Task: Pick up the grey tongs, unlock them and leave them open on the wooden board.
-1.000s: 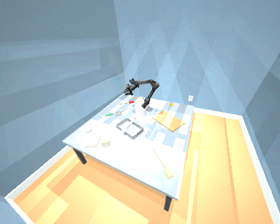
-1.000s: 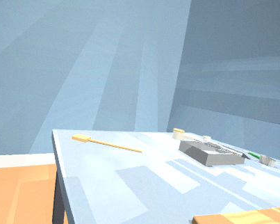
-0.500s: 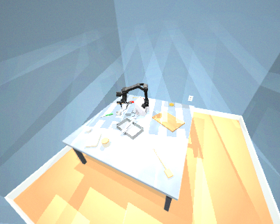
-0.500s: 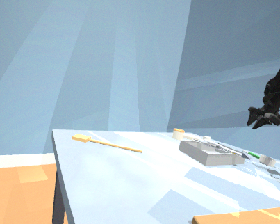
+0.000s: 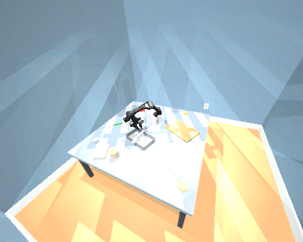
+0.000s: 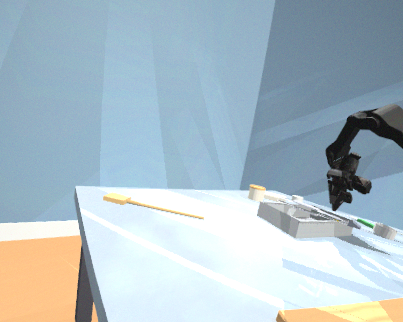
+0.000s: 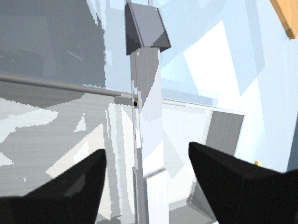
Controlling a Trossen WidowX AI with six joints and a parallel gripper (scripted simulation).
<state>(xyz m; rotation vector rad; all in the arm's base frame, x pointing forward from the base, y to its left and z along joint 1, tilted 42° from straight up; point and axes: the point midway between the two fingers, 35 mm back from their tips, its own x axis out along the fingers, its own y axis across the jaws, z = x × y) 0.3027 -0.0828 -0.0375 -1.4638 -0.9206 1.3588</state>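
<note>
My gripper tip is 7 cm short of the grey roasting tin, 6 cm above it and 2 cm to the right of it. Round my gripper tip: flat pale board 36 cm ahead, 29 cm to the right, 8 cm below; round tub 36 cm ahead, 13 cm to the right, 6 cm below; wooden board 43 cm to the left, 24 cm behind, 8 cm below.
</note>
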